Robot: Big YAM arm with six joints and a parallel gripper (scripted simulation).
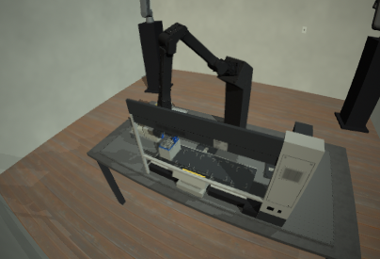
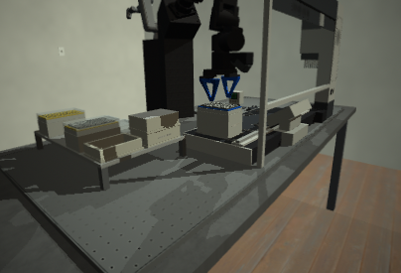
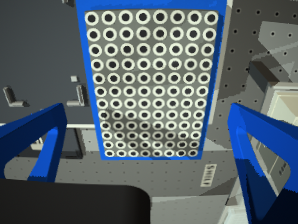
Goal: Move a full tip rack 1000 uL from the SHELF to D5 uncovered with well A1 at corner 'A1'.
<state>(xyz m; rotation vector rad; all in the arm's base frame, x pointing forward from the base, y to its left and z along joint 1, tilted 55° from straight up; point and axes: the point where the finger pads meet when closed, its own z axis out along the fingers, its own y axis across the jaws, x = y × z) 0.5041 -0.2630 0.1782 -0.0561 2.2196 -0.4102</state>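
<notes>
Right now the tip rack is 60 mm below my hand and 10 mm ahead of it. From my hand the other things lie so: shelf label (280 mm behind, 170 mm below, 70 mm to the right); gantry post (170 mm ahead, 90 mm to the right, 60 mm above); pale block (190 mm to the right, 120 mm behind, 50 mm below).
</notes>
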